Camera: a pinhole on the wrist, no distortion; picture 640 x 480 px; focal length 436.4 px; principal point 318.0 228.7 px. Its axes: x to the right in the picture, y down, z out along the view. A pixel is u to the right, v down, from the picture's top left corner.
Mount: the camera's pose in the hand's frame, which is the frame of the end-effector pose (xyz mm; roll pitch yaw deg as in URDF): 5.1 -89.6 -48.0 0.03 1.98 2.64
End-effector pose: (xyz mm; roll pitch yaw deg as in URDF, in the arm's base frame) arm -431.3 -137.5 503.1 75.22 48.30 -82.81
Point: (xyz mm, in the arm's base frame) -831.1 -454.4 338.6
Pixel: 560.4 272.2
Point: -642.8 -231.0 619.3
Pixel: 242.5 463.9
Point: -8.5 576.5 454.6
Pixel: behind the camera
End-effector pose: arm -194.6 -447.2 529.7 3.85 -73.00 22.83
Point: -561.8 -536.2 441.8
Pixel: 76.9 444.1
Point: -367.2 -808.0 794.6
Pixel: 457.7 69.7
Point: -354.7 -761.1 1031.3
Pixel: outside the picture
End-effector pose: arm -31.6 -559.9 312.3 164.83 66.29 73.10
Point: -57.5 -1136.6 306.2
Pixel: 135.6 307.3
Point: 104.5 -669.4 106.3
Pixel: outside the picture
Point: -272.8 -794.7 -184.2
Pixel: 602.2 38.3
